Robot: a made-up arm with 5 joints.
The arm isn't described. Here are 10 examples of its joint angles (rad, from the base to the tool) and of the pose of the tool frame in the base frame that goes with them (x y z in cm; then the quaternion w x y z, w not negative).
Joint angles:
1: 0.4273 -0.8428 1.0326 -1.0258 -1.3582
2: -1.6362 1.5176 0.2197 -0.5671 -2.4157
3: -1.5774 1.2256 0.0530 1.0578 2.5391
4: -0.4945 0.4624 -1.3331 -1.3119 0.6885
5: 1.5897 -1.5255 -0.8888 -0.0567 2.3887
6: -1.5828 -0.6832 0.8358 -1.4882 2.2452
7: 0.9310 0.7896 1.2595 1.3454 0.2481
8: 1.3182 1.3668 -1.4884 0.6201 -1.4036
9: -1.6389 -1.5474 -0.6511 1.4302 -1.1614
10: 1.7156 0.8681 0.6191 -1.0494 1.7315
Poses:
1: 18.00 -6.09 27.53 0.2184 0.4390 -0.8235 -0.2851
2: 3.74 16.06 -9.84 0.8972 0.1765 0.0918 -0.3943
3: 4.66 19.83 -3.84 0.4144 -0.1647 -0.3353 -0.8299
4: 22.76 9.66 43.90 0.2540 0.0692 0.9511 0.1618
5: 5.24 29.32 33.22 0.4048 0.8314 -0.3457 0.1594
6: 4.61 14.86 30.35 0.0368 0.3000 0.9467 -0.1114
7: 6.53 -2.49 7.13 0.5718 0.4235 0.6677 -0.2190
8: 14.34 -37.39 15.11 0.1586 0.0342 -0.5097 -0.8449
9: 6.16 -20.15 35.95 0.3816 0.9107 -0.1342 0.0831
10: 1.58 -21.31 1.64 0.8437 -0.5323 0.0687 -0.0138
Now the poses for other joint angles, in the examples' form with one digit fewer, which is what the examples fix.
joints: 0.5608 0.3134 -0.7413 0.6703 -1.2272
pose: 30.4 -16.2 34.5 0.478 0.216 -0.577 -0.626
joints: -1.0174 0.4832 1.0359 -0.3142 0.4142
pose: 12.8 12.9 3.9 0.757 0.058 -0.172 0.627
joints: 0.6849 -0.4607 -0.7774 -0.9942 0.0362
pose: 6.0 -1.1 50.0 0.305 0.312 0.893 -0.111
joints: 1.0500 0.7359 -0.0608 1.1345 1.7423
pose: 18.6 -24.3 8.2 0.942 0.117 0.024 0.314
